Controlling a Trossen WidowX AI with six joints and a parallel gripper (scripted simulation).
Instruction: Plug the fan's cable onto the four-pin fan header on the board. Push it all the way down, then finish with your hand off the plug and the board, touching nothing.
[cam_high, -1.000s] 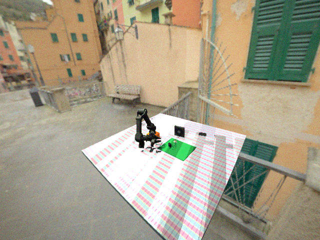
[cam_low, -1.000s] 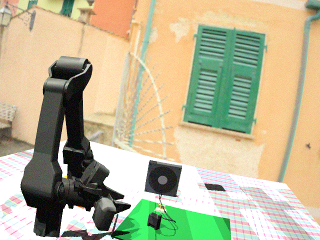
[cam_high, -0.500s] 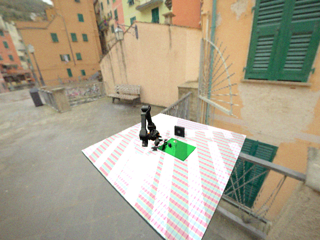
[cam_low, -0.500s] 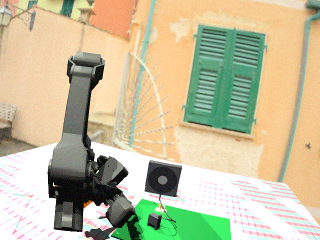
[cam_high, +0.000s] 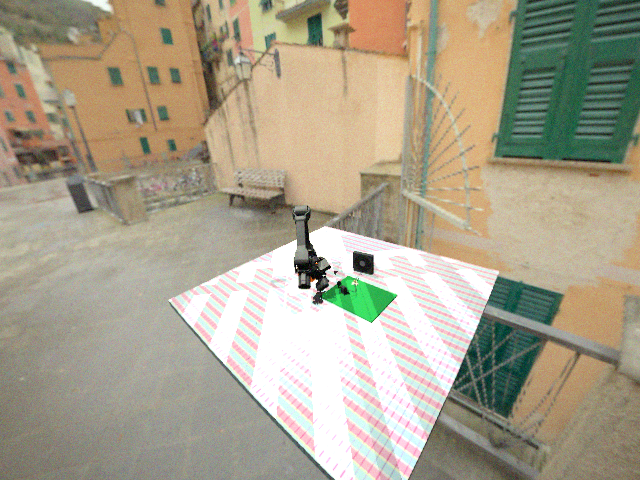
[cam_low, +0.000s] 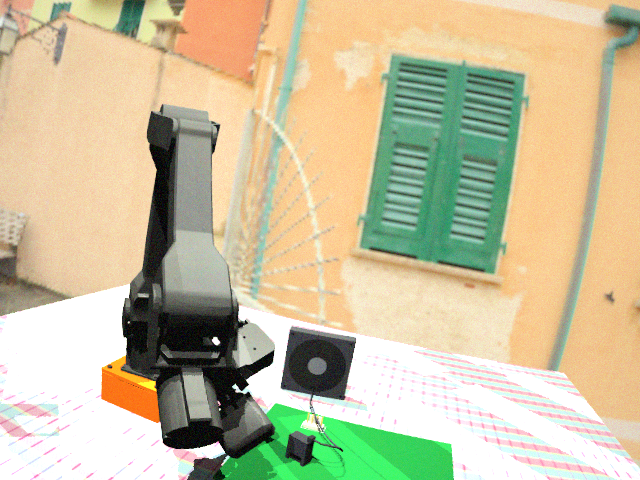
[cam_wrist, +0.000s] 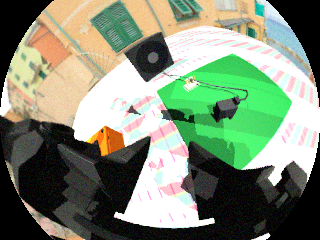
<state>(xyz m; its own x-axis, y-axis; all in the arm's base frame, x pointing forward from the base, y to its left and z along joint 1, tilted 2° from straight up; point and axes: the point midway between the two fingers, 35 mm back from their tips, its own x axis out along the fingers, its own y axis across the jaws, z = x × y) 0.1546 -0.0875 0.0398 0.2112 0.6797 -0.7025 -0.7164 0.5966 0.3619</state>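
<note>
Right now my gripper tip is 17 cm short of the green board, 1 cm to the right of it and 8 cm above it.
</note>
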